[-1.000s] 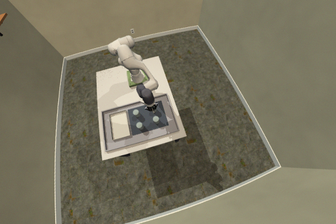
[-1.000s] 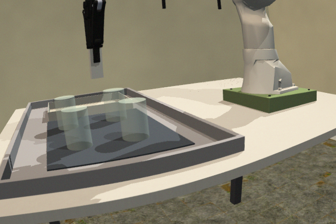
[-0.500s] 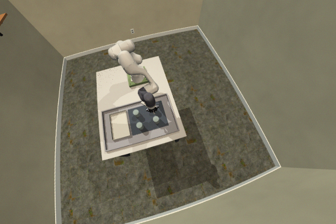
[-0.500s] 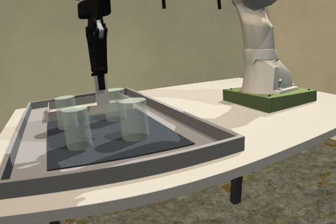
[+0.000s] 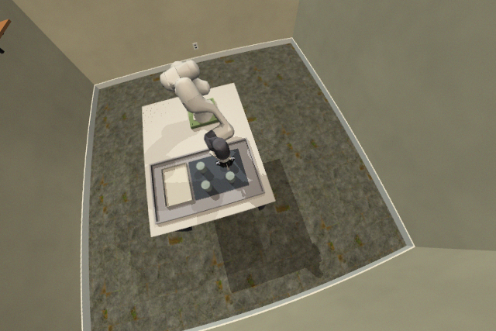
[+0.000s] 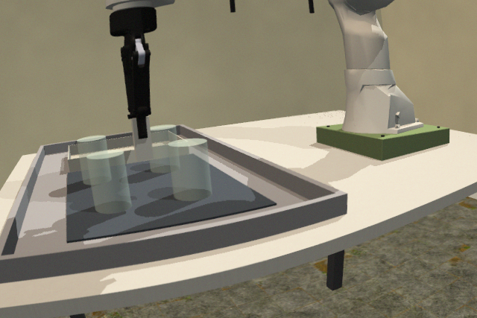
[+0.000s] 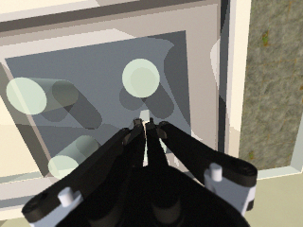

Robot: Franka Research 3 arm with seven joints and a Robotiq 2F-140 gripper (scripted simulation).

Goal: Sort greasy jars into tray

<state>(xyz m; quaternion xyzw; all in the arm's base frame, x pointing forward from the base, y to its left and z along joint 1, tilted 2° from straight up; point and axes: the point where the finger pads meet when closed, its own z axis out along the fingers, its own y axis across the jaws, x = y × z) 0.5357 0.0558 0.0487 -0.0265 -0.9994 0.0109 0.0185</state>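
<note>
My hand is 10 cm above the dark mat, 9 cm to the left of it and 2 cm past it. Also, from my hand: cream tray: 41 cm to the right, 10 cm below, 4 cm behind.
</note>
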